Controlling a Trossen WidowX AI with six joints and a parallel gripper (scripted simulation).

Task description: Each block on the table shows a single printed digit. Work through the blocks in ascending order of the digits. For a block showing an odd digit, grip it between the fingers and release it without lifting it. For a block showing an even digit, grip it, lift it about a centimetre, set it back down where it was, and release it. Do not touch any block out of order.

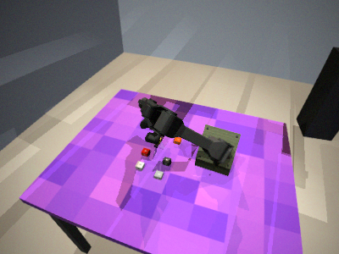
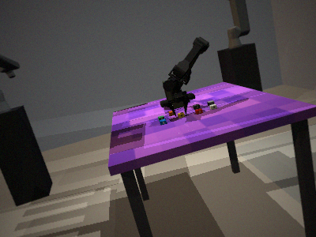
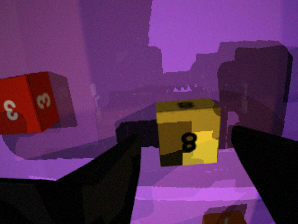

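My gripper tip is right at the yellow block. The rest, counted from my gripper tip: green block (100 mm to the right, 60 mm behind); then orange block (100 mm behind, 20 mm to the right); then red block (90 mm to the left, 40 mm ahead).
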